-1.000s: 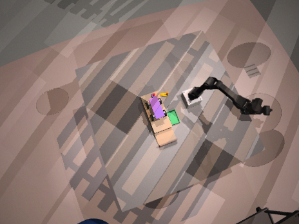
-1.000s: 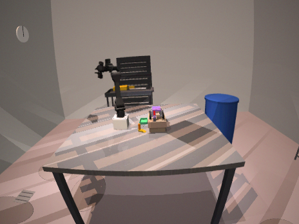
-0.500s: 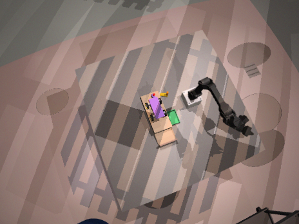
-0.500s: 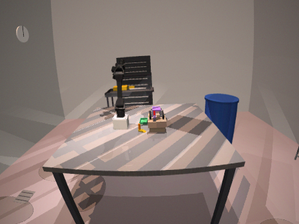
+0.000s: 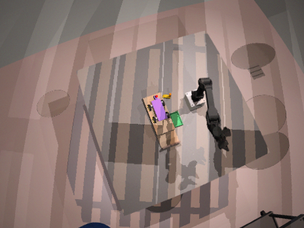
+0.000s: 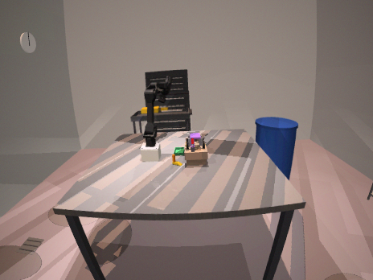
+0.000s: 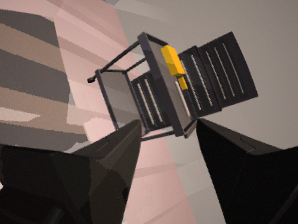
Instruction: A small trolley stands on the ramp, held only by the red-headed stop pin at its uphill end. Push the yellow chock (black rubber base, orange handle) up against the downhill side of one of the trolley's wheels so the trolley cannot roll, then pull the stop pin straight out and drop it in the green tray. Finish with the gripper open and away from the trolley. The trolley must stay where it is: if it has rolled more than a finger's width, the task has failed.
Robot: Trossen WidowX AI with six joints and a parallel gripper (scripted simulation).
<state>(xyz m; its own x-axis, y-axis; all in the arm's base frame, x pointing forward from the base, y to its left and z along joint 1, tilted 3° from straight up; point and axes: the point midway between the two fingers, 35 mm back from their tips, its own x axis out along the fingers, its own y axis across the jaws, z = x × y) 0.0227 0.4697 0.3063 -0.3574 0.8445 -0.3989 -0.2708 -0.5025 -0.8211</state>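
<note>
My gripper tip is now 180 mm short of the yellow chock, 600 mm to the left of it and 380 mm above it. From my gripper tip the other things lie so: purple trolley (300 mm ahead, 470 mm to the right, 280 mm below); then tan ramp (300 mm ahead, 470 mm to the right, 350 mm below); then green tray (170 mm ahead, 400 mm to the right, 410 mm below).
</note>
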